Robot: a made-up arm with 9 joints. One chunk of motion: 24 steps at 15 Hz.
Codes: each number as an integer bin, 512 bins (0 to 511) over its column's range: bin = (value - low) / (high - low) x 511, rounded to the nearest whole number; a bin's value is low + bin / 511 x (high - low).
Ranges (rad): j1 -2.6..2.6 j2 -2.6..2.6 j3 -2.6..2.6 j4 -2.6..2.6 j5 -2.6..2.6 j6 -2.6..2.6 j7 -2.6..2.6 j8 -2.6..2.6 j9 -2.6..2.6
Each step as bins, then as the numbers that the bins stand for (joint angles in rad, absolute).
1 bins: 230 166 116 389 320 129 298 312 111
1 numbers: -0.2595 -0.9108 -1.4196 1.3585 0.6564 -1.2873 0.4325 0.5750 -1.4705
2 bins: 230 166 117 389 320 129 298 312 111
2 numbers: -0.2595 -0.9108 -1.4094 1.3585 0.6564 -1.2873 0.4325 0.5750 -1.4705
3 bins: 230 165 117 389 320 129 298 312 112
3 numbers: -0.2595 -0.9209 -1.4094 1.3585 0.6564 -1.2873 0.4325 0.5750 -1.4603
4 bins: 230 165 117 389 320 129 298 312 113
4 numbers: -0.2595 -0.9209 -1.4094 1.3585 0.6564 -1.2873 0.4325 0.5750 -1.4501
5 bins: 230 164 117 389 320 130 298 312 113
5 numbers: -0.2595 -0.9311 -1.4094 1.3585 0.6564 -1.2771 0.4325 0.5750 -1.4501
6 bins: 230 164 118 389 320 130 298 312 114
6 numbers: -0.2595 -0.9311 -1.3992 1.3585 0.6564 -1.2771 0.4325 0.5750 -1.4399
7 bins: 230 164 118 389 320 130 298 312 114
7 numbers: -0.2595 -0.9311 -1.3992 1.3585 0.6564 -1.2771 0.4325 0.5750 -1.4399
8 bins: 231 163 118 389 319 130 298 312 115
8 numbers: -0.2493 -0.9413 -1.3992 1.3585 0.6462 -1.2771 0.4325 0.5750 -1.4297
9 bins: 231 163 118 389 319 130 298 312 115
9 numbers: -0.2493 -0.9413 -1.3992 1.3585 0.6462 -1.2771 0.4325 0.5750 -1.4297
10 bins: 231 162 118 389 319 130 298 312 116
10 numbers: -0.2493 -0.9515 -1.3992 1.3585 0.6462 -1.2771 0.4325 0.5750 -1.4196
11 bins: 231 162 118 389 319 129 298 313 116
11 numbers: -0.2493 -0.9515 -1.3992 1.3585 0.6462 -1.2873 0.4325 0.5851 -1.4196
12 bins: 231 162 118 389 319 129 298 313 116
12 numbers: -0.2493 -0.9515 -1.3992 1.3585 0.6462 -1.2873 0.4325 0.5851 -1.4196
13 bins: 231 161 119 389 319 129 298 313 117
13 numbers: -0.2493 -0.9616 -1.3890 1.3585 0.6462 -1.2873 0.4325 0.5851 -1.4094
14 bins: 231 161 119 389 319 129 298 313 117
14 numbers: -0.2493 -0.9616 -1.3890 1.3585 0.6462 -1.2873 0.4325 0.5851 -1.4094
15 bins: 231 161 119 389 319 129 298 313 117
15 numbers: -0.2493 -0.9616 -1.3890 1.3585 0.6462 -1.2873 0.4325 0.5851 -1.4094
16 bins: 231 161 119 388 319 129 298 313 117
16 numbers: -0.2493 -0.9616 -1.3890 1.3483 0.6462 -1.2873 0.4325 0.5851 -1.4094
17 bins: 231 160 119 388 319 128 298 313 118
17 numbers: -0.2493 -0.9718 -1.3890 1.3483 0.6462 -1.2975 0.4325 0.5851 -1.3992
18 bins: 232 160 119 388 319 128 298 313 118
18 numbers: -0.2391 -0.9718 -1.3890 1.3483 0.6462 -1.2975 0.4325 0.5851 -1.3992
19 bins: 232 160 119 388 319 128 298 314 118
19 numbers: -0.2391 -0.9718 -1.3890 1.3483 0.6462 -1.2975 0.4325 0.5953 -1.3992
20 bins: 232 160 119 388 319 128 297 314 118
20 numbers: -0.2391 -0.9718 -1.3890 1.3483 0.6462 -1.2975 0.4223 0.5953 -1.3992
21 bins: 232 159 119 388 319 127 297 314 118
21 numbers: -0.2391 -0.9820 -1.3890 1.3483 0.6462 -1.3076 0.4223 0.5953 -1.3992
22 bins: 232 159 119 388 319 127 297 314 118
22 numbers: -0.2391 -0.9820 -1.3890 1.3483 0.6462 -1.3076 0.4223 0.5953 -1.3992
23 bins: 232 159 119 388 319 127 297 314 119
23 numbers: -0.2391 -0.9820 -1.3890 1.3483 0.6462 -1.3076 0.4223 0.5953 -1.3890
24 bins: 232 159 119 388 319 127 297 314 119
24 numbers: -0.2391 -0.9820 -1.3890 1.3483 0.6462 -1.3076 0.4223 0.5953 -1.3890
